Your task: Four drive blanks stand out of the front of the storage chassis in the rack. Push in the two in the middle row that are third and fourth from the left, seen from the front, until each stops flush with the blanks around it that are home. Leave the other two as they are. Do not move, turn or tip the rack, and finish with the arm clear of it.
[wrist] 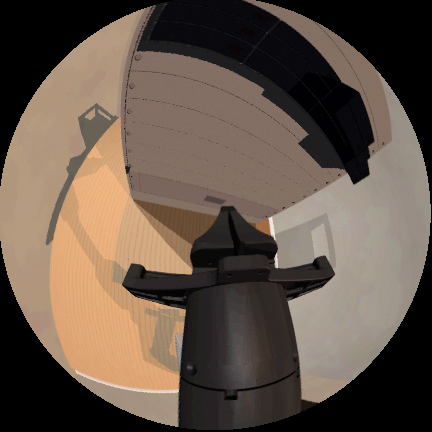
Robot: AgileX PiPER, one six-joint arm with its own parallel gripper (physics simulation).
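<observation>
The black storage chassis (200, 30) runs across the top of the wrist view, in the front of the pale brown rack (190, 110). At its right part, dark drive blanks (347, 102) stand out from the front, and another dark blank end (360, 170) juts out at the lower right corner. The blanks are so dark that I cannot tell their rows or count them surely. My gripper (226, 213) is shut, its fingertips together and nothing between them. In the view it lies well below the chassis, over the rack's bottom edge, apart from the blanks.
The rack stands on a wooden table top (90, 250) with a pale edge. Plain panels with screws at their sides fill the rack front below the chassis. Shadows of the arm fall on the table and the wall. A grey surface (370, 280) lies at the right.
</observation>
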